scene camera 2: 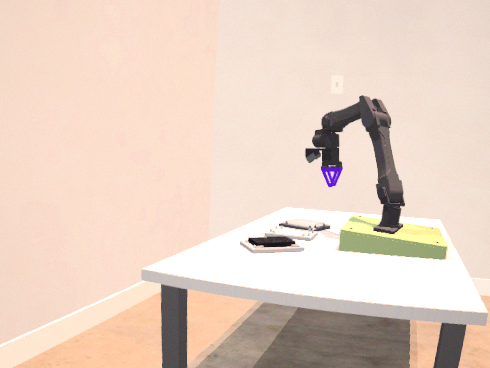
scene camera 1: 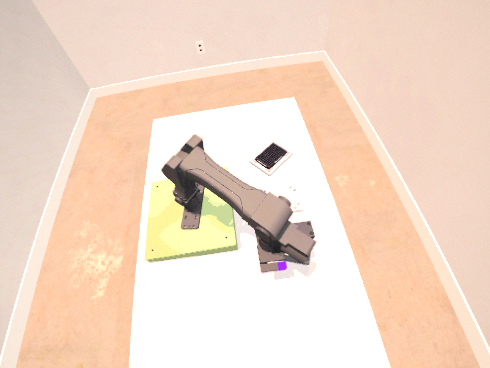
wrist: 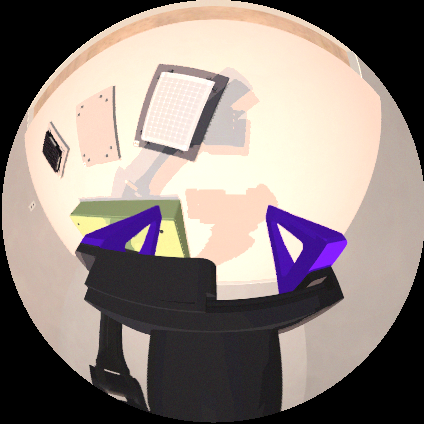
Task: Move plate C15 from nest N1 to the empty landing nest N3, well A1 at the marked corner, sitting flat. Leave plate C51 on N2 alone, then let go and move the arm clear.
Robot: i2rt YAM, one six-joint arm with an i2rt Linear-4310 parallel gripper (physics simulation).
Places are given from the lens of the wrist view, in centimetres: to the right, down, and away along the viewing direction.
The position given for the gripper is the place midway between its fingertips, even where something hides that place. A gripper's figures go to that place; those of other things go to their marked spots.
gripper point(wrist: 213, 210): 0, 0, 13
white gridded plate point(wrist: 177, 101): -6, -17, 18
